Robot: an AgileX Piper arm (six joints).
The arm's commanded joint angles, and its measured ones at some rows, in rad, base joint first. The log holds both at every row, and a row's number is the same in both.
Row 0, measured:
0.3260 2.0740 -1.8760 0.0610 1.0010 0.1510
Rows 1 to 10, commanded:
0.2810 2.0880 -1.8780 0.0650 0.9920 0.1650
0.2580 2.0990 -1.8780 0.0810 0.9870 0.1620
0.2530 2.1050 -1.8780 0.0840 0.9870 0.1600
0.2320 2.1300 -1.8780 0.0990 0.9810 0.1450
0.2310 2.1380 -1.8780 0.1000 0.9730 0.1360
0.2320 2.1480 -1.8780 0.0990 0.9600 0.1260
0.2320 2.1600 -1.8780 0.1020 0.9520 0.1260
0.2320 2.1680 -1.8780 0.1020 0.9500 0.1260
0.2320 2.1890 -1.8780 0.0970 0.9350 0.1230
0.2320 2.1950 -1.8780 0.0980 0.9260 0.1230
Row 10, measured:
0.2340 2.1840 -1.8760 0.0970 0.9440 0.1400
